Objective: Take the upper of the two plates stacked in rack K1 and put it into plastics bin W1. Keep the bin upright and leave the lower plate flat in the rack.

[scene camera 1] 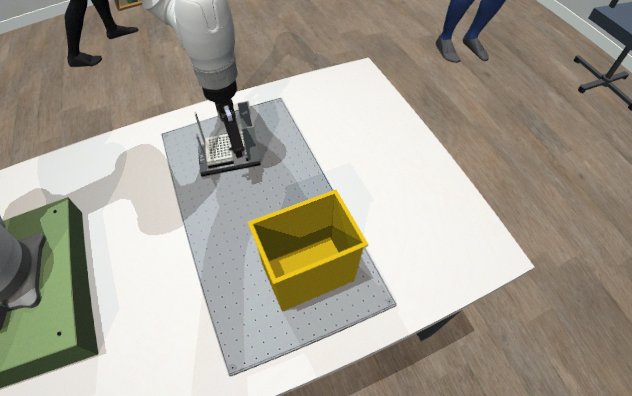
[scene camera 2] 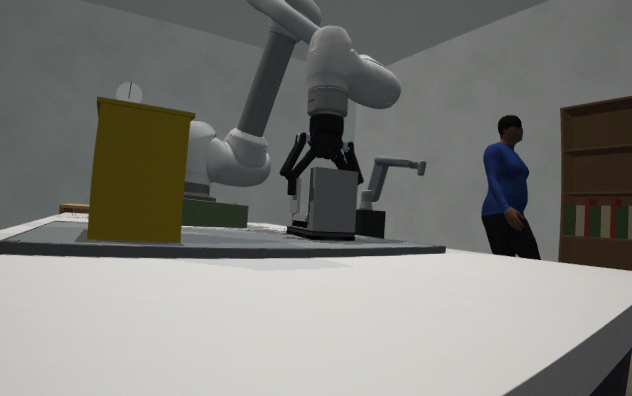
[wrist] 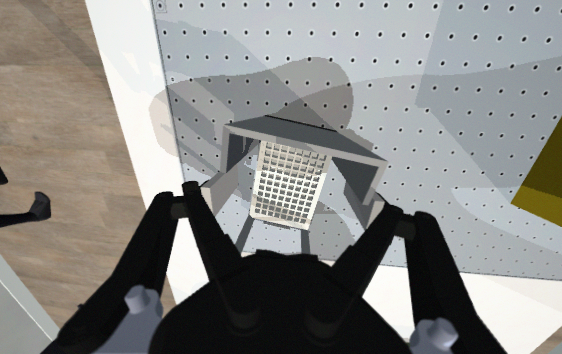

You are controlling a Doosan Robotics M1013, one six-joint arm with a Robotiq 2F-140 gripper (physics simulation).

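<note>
The upper plate, an off-white grid of small wells, lies flat in rack K1. The lower plate is mostly hidden beneath it. The rack has a black base, a grey walled end and two thin posts at the other end. My gripper is open and empty, pointing down at the rack. In the wrist view its fingers stand wide apart, one on each side of the plate stack. In scene camera 2 one fingertip is hidden behind the grey panel. Bin W1 is yellow, upright and empty.
Rack and bin stand apart on a grey perforated board on the white table. The arm's green base block is beside the board. A person in blue stands beyond the table.
</note>
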